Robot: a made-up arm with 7 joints.
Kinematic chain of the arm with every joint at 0, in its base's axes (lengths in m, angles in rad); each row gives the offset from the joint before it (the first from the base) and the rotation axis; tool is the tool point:
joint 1: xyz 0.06 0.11 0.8 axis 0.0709 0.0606 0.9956
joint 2: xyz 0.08 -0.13 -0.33 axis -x
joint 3: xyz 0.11 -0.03 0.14 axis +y
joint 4: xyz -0.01 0 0.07 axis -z
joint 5: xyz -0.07 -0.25 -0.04 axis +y
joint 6: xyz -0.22 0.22 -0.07 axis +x
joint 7: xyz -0.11 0 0.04 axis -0.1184 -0.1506 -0.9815
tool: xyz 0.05 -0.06 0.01
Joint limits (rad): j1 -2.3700..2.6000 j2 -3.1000..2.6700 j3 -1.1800..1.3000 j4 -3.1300..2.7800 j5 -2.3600..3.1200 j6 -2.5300..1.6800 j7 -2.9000..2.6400
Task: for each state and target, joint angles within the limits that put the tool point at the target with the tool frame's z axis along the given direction. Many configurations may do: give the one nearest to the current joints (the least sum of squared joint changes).
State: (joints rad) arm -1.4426 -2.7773 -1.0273 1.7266 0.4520 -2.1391 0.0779
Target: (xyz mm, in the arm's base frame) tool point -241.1 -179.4 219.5 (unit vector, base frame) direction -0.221 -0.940 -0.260
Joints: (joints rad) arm -0.8427 -2.9339 -1.1549 1.6898 1.1904 -2.5300 0.0962
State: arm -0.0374 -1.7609 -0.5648 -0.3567 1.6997 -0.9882 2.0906
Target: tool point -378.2 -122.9 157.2 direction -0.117 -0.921 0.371
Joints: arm -0.9340 -2.2604 -0.4776 0.0015 1.5026 -0.3632 2.3471
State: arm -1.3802 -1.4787 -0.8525 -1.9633 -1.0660 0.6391 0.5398
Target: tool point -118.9 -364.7 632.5 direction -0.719 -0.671 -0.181
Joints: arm -1.5965 -1.3534 -1.0109 -2.0488 -1.7747 0.7090 0.5355
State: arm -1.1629 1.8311 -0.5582 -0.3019 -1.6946 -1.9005 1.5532
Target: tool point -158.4 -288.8 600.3 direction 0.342 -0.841 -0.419
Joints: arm -1.1098 1.9085 -0.3494 -0.0134 -1.3027 -2.3064 2.0953
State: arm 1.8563 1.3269 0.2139 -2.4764 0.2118 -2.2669 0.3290
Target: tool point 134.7 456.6 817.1 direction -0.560 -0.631 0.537
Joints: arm 1.2395 1.6412 0.5248 -2.0659 0.2284 -1.6520 0.1976
